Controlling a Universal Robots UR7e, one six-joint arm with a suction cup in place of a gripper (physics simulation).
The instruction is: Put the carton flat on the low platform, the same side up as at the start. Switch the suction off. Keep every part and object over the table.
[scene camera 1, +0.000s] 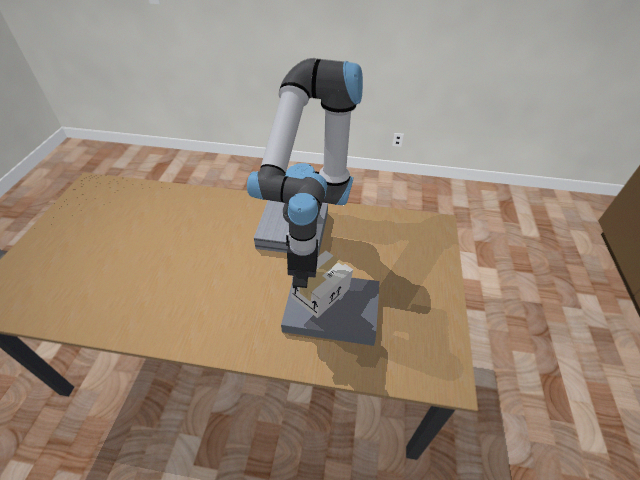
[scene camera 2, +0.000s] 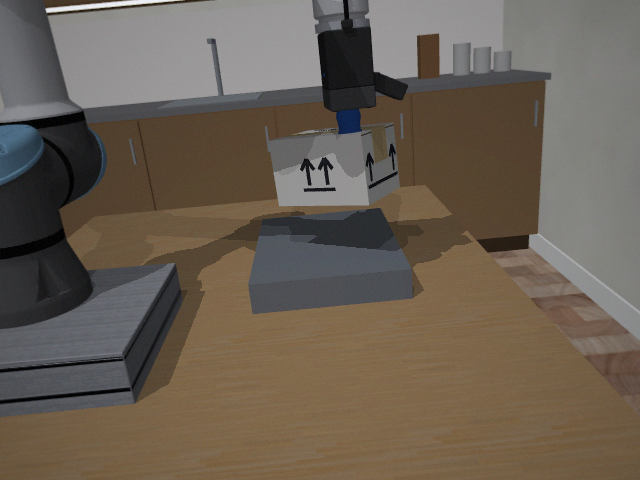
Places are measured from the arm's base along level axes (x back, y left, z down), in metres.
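Pixels of known places: hand at its tool point: point(scene camera 2: 351, 140); arm's base at its link origin: point(scene camera 2: 34, 301).
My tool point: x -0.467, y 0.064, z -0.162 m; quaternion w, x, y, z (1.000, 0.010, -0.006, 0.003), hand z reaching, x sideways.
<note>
For each thing: its top centre in the pictures, then the offset to it from my tool point. Level surfaces: height alone.
- white carton at its top centre: point(scene camera 2: 332, 126) point(scene camera 1: 322, 271) dx +0.019, dy +0.059, dz -0.015 m
- low platform at its top centre: point(scene camera 2: 324, 240) point(scene camera 1: 332, 301) dx +0.043, dy +0.098, dz +0.184 m
- wooden table at its surface level: dz +0.232 m
The white carton point(scene camera 1: 330, 291) point(scene camera 2: 323, 173) hangs from the suction gripper point(scene camera 1: 300, 283) point(scene camera 2: 349, 124). The blue cup shows in the scene camera 2 view, pressed on the carton's top near one edge; it is hidden in the scene camera 1 view. The carton's printed arrows point up, and it leans slightly. Tan tape shows on its top and side. The low platform point(scene camera 1: 356, 312) point(scene camera 2: 320, 258) is a flat grey slab on the table. The carton is above the platform, with a gap showing under it in the scene camera 2 view.
The robot's base stands on a grey striped block point(scene camera 1: 271, 222) point(scene camera 2: 62, 382) behind the platform, as seen from scene camera 1. The wooden table point(scene camera 1: 155, 289) point(scene camera 2: 310, 387) extends around both. The table's right edge lies beyond the platform. Kitchen cabinets point(scene camera 2: 475, 165) stand in the background.
</note>
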